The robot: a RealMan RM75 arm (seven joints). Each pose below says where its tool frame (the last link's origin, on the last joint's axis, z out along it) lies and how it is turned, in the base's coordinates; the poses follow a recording.
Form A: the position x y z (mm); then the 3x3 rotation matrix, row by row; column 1 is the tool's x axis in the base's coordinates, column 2 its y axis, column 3 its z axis. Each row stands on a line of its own.
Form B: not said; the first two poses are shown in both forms.
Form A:
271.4 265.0 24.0
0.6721 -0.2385 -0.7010
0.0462 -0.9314 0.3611
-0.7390 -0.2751 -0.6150
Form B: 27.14 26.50 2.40 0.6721 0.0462 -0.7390 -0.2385 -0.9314 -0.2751
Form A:
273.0 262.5 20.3
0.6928 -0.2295 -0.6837
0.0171 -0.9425 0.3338
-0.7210 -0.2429 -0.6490
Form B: 27.30 26.25 2.03 0.6928 0.0171 -0.7210 -0.2295 -0.9425 -0.2429
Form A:
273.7 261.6 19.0
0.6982 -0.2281 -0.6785
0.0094 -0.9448 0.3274
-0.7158 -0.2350 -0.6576
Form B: 27.37 26.16 1.90 0.6982 0.0094 -0.7158 -0.2281 -0.9448 -0.2350
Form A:
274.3 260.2 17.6
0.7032 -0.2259 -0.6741
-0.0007 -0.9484 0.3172
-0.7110 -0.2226 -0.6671
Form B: 27.43 26.02 1.76 0.7032 -0.0007 -0.7110 -0.2259 -0.9484 -0.2226
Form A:
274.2 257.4 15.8
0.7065 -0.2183 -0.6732
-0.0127 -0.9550 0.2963
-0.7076 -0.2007 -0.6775
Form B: 27.42 25.74 1.58 0.7065 -0.0127 -0.7076 -0.2183 -0.9550 -0.2007
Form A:
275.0 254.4 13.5
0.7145 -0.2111 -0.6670
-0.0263 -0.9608 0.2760
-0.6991 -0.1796 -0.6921
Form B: 27.50 25.44 1.35 0.7145 -0.0263 -0.6991 -0.2111 -0.9608 -0.1796
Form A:
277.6 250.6 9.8
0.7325 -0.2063 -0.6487
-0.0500 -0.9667 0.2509
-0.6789 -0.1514 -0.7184
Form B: 27.76 25.06 0.98 0.7325 -0.0500 -0.6789 -0.2063 -0.9667 -0.1514
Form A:
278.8 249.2 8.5
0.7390 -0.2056 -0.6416
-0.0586 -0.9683 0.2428
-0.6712 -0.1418 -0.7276
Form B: 27.88 24.92 0.85 0.7390 -0.0586 -0.6712 -0.2056 -0.9683 -0.1418
